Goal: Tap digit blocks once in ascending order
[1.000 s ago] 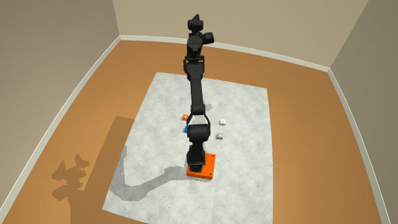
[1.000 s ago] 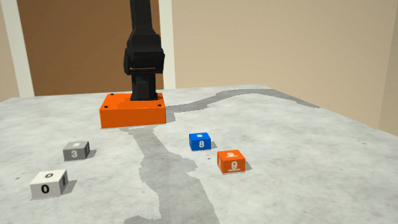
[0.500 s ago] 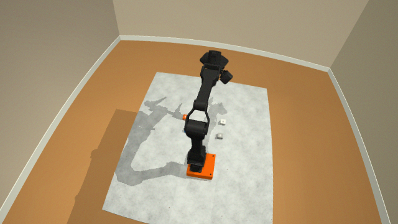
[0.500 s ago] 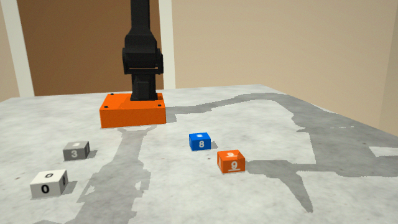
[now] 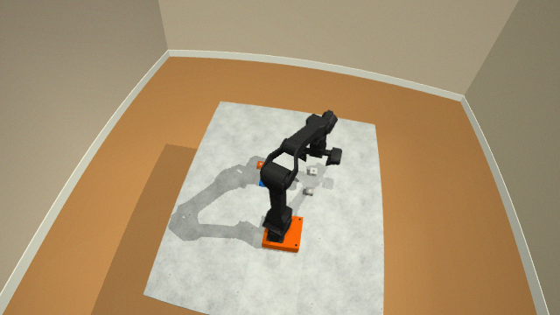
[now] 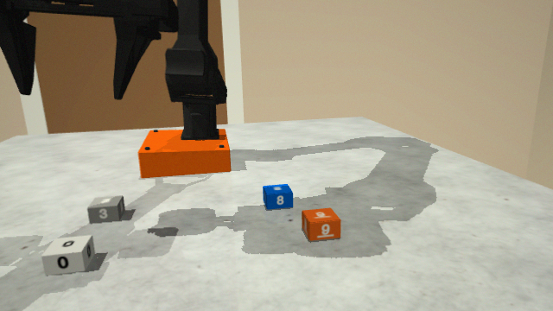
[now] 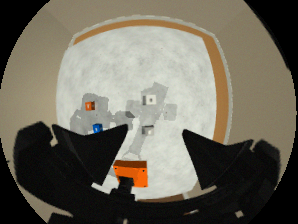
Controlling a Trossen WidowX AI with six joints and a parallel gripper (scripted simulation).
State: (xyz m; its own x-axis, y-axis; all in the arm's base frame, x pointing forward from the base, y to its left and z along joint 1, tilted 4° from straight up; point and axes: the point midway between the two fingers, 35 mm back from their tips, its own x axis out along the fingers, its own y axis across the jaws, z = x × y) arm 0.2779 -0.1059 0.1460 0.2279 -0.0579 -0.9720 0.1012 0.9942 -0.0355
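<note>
Now: gripper tip 13 cm above the white block and 6 cm short of it. Round my gripper tip: grey block (13 cm below, 5 cm behind); then orange block (23 cm to the left, 13 cm below, 4 cm ahead); then blue block (20 cm to the left, 13 cm below, 5 cm behind).
</note>
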